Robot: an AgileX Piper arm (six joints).
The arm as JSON. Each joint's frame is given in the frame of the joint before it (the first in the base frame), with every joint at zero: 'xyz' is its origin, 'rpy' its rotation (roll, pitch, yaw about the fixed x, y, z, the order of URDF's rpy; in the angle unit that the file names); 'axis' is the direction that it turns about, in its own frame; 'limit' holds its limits. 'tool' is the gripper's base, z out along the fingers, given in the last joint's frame.
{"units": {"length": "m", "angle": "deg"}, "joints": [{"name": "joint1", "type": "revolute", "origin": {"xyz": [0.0, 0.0, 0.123], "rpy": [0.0, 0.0, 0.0]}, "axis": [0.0, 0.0, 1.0], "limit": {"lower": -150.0, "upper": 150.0}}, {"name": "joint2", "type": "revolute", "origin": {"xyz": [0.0, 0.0, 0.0], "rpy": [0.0, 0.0, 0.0]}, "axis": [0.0, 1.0, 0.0], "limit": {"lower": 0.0, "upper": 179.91}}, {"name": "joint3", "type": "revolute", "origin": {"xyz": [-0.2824, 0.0, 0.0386], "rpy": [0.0, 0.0, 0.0]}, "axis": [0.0, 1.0, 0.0], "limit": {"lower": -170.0, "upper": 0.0}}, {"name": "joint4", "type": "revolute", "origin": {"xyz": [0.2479, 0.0, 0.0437], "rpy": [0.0, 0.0, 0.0]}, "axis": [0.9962, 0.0, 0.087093], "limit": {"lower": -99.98, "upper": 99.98}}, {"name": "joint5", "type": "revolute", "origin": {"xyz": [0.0, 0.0, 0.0], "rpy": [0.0, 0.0, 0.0]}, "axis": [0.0, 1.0, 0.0], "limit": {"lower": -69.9, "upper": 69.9}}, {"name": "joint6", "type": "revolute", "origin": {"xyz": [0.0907, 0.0, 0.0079], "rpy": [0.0, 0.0, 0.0]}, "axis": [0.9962, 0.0, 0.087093], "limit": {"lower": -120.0, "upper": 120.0}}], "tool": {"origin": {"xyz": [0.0, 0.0, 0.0], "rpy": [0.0, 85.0, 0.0]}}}
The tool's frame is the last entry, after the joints.
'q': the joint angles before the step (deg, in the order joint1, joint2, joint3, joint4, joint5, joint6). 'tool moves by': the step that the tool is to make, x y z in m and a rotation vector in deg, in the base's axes. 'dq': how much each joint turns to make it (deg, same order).
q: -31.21 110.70 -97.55 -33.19 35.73 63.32
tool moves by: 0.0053 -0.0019 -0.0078 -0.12 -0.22 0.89
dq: 0.01 1.19 0.00 -0.21 -1.68 0.11
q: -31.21 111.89 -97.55 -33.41 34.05 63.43
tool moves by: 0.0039 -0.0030 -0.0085 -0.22 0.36 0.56
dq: -0.12 1.23 0.00 -0.59 -1.20 0.13
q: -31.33 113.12 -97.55 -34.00 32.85 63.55
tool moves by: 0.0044 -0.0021 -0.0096 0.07 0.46 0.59
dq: 0.00 1.32 -0.01 -0.36 -1.04 0.08
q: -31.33 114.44 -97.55 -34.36 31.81 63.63
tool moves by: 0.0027 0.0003 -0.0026 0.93 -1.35 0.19
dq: 0.00 0.39 -0.01 1.14 -1.15 0.33
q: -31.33 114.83 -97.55 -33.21 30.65 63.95
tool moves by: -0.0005 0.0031 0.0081 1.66 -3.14 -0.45
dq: 0.01 -0.98 -0.08 2.64 -0.74 0.50
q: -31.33 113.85 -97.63 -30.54 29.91 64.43
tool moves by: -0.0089 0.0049 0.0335 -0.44 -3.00 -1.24
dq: 0.00 -3.17 -2.00 1.79 2.58 -0.51
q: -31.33 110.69 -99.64 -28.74 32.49 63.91
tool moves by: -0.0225 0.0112 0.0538 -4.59 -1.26 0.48
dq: 0.00 -5.86 -2.21 0.40 3.88 -4.47
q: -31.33 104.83 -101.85 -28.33 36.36 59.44
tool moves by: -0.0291 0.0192 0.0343 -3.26 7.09 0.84
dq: 0.95 -5.73 -0.55 -0.09 9.19 -8.38
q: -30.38 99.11 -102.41 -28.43 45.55 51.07
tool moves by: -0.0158 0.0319 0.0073 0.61 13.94 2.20
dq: 4.27 -3.15 -0.09 -1.15 14.32 -8.54
